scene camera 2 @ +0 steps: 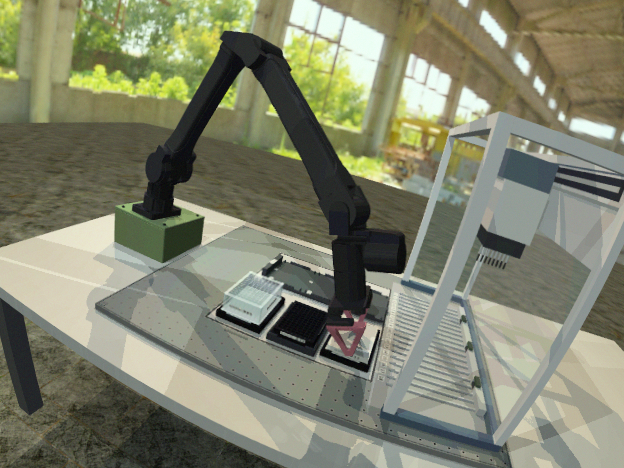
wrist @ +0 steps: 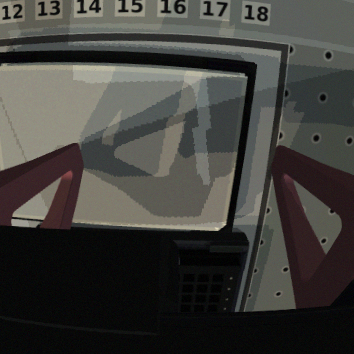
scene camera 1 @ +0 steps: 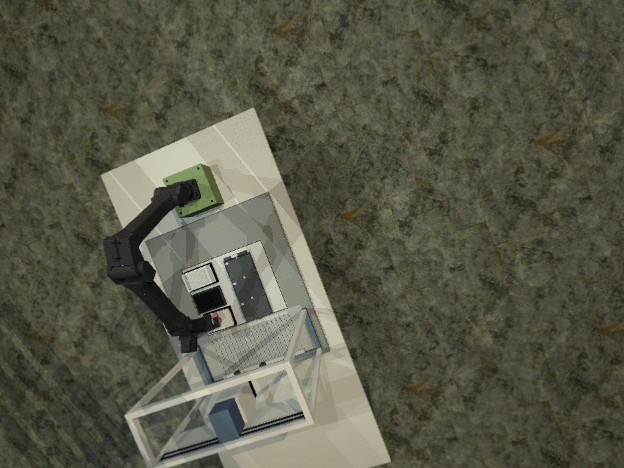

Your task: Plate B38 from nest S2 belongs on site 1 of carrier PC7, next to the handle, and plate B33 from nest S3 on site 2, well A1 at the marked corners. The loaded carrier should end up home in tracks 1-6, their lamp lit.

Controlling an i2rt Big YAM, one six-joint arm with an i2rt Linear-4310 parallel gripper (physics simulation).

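Places are measured from the arm's base along level axes (x ahead, y left, z up), in millimetres.
Pixels of known places: gripper, fingertip midpoint: (scene camera 2: pixel 352 342) (wrist: pixel 176 154) (scene camera 1: pixel 212 323); arm's base at its link origin: (scene camera 2: pixel 156 212) (scene camera 1: pixel 185 192).
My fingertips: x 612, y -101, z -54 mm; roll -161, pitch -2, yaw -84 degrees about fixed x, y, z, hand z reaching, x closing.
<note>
For each thing: its top centre in the pictures, then the offset to it from my fingertips.
- low pale plate at its top centre: (wrist: pixel 111 152) (scene camera 2: pixel 354 335) (scene camera 1: pixel 218 321) 4 mm back, 32 mm left, 3 mm down
- black plate at its top centre: (wrist: pixel 137 311) (scene camera 2: pixel 303 320) (scene camera 1: pixel 207 300) 110 mm back, 12 mm left, 3 mm down
- tall clear plate at its top centre: (scene camera 2: pixel 255 288) (scene camera 1: pixel 196 279) 226 mm back, 8 mm left, 24 mm up
- long dark carrier at its top centre: (scene camera 2: pixel 329 281) (scene camera 1: pixel 246 287) 123 mm back, 214 mm left, 1 mm up
My gripper (scene camera 1: pixel 215 319) (scene camera 2: pixel 348 346) (wrist: pixel 176 154) is open and empty, pointing down over the nest nearest the tracks. In the wrist view one finger is over the low pale plate (scene camera 1: pixel 227 316) (scene camera 2: pixel 365 346) (wrist: pixel 40 110), the other outside its right edge. A black plate (scene camera 1: pixel 209 300) (scene camera 2: pixel 302 321) (wrist: pixel 202 290) sits in the middle nest. A tall clear plate (scene camera 1: pixel 200 277) (scene camera 2: pixel 253 297) sits in the nest nearest the arm base. The long dark carrier (scene camera 1: pixel 246 287) (scene camera 2: pixel 307 276) lies beside the nests. Plate labels, corner marks and lamp state are not readable.
The ribbed track deck (scene camera 1: pixel 252 345) (scene camera 2: pixel 428 347) adjoins the nests; numbers 12 to 18 show in the wrist view. A tall white gantry frame (scene camera 1: pixel 298 392) (scene camera 2: pixel 456 269) stands over its far part, with a blue and white pipetting head (scene camera 1: pixel 225 419) (scene camera 2: pixel 524 201). The green arm base (scene camera 1: pixel 207 198) (scene camera 2: pixel 163 241) is opposite.
</note>
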